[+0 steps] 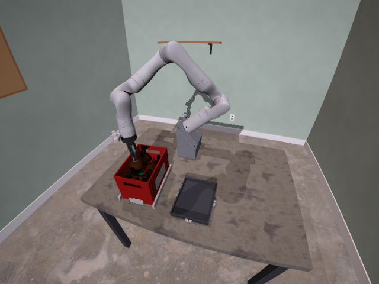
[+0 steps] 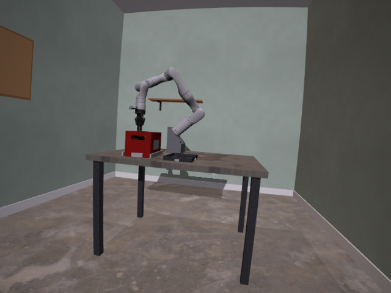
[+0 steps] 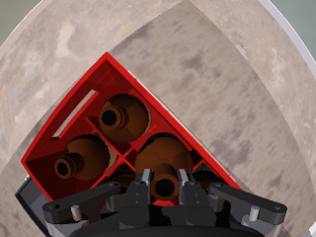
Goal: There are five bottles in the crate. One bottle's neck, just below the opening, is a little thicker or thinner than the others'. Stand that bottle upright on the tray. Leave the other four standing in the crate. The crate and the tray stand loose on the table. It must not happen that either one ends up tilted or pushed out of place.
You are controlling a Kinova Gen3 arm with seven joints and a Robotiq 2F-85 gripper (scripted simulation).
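The crate is 11 cm below my hand and 4 cm to the left of it. From my hand the other things lie so: dark tray: 34 cm to the left, 18 cm below, 2 cm ahead.
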